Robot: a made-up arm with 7 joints. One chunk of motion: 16 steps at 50 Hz.
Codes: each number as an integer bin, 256 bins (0 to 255) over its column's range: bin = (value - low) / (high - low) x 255, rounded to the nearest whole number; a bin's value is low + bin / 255 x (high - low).
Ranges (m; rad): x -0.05..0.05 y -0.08..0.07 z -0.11..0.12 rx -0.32..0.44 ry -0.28..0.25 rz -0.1..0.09
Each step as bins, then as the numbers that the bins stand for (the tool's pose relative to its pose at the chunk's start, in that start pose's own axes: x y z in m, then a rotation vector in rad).
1 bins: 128 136 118 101 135 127
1 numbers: 0.0002 0.0000 -0.0036 -0.0190 0.0006 -0.0054
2 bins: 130 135 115 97 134 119
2 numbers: 0.0010 -0.0006 -0.0063 -0.0309 -0.0015 -0.0113
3 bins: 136 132 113 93 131 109
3 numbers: 0.0033 -0.0024 -0.0081 -0.0428 -0.0077 -0.0188
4 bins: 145 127 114 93 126 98
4 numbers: 0.0069 -0.0053 -0.0072 -0.0428 -0.0181 -0.0270
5 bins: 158 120 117 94 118 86
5 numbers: 0.0120 -0.0094 -0.0045 -0.0398 -0.0347 -0.0359
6 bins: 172 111 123 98 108 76
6 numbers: 0.0175 -0.0147 0.0009 -0.0279 -0.0555 -0.0434
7 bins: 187 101 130 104 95 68
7 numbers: 0.0233 -0.0206 0.0073 -0.0100 -0.0825 -0.0493
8 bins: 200 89 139 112 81 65
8 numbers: 0.0284 -0.0276 0.0154 0.0138 -0.1116 -0.0516
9 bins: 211 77 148 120 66 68
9 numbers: 0.0327 -0.0347 0.0235 0.0376 -0.1428 -0.0493
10 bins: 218 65 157 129 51 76
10 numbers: 0.0355 -0.0418 0.0316 0.0645 -0.1740 -0.0434
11 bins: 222 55 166 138 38 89
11 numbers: 0.0371 -0.0476 0.0397 0.0913 -0.2010 -0.0337
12 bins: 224 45 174 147 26 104
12 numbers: 0.0378 -0.0535 0.0469 0.1181 -0.2260 -0.0225
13 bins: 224 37 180 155 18 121
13 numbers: 0.0378 -0.0582 0.0524 0.1420 -0.2426 -0.0098
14 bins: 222 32 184 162 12 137
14 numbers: 0.0371 -0.0612 0.0560 0.1628 -0.2551 0.0021
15 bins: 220 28 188 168 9 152
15 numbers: 0.0363 -0.0635 0.0596 0.1807 -0.2613 0.0133
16 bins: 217 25 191 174 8 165
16 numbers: 0.0351 -0.0653 0.0623 0.1986 -0.2634 0.0229
